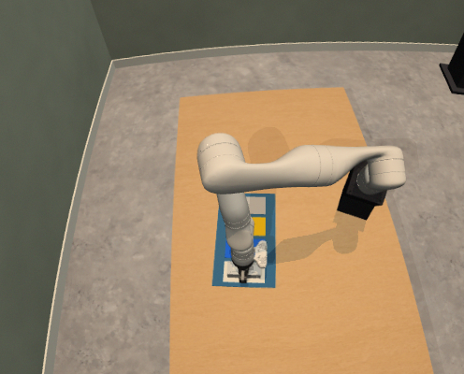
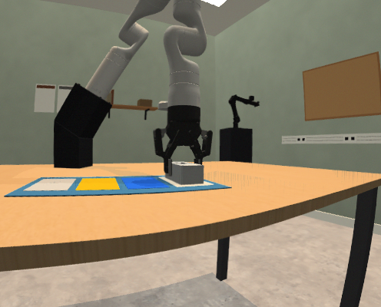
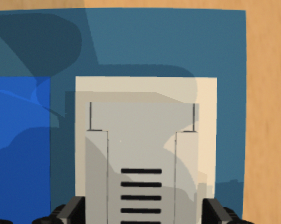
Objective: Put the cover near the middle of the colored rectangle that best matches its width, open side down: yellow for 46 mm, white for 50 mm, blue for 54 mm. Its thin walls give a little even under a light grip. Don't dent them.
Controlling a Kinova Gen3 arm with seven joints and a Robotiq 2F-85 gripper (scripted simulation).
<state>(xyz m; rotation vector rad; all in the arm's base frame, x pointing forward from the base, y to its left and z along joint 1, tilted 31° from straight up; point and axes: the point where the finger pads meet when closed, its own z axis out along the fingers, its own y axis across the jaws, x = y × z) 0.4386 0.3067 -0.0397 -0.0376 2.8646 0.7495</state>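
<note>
The cover lies 1 cm below my hand.
</note>
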